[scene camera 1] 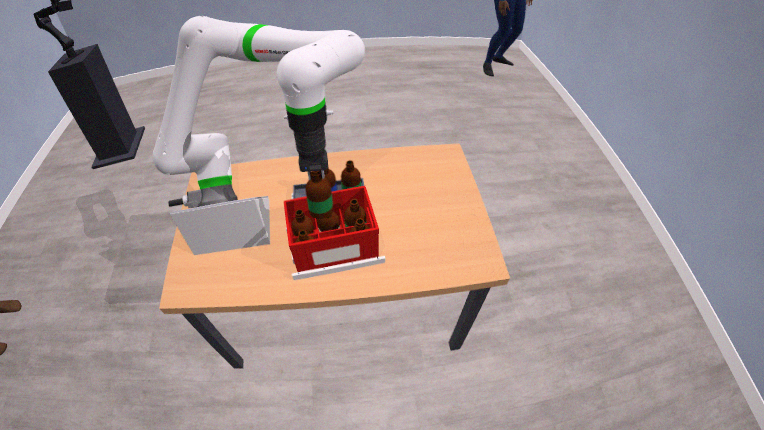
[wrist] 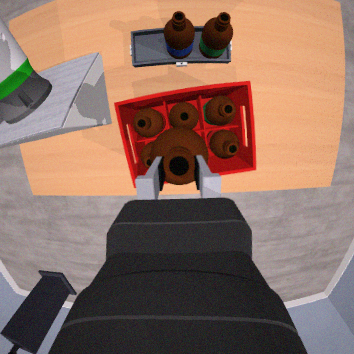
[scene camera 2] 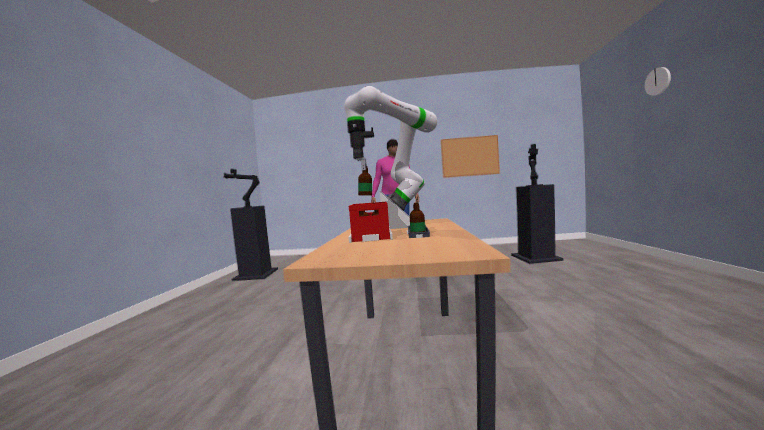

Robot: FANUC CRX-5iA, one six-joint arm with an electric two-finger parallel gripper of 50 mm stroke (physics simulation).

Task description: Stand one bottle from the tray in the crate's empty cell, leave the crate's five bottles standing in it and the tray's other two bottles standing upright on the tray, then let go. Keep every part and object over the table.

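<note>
Scene camera 1 gives me a sight of my gripper point(scene camera 1: 316, 176). In the wrist view I can see a grey tray point(wrist: 148, 47), and my gripper point(wrist: 178, 166) is visible there too.
</note>
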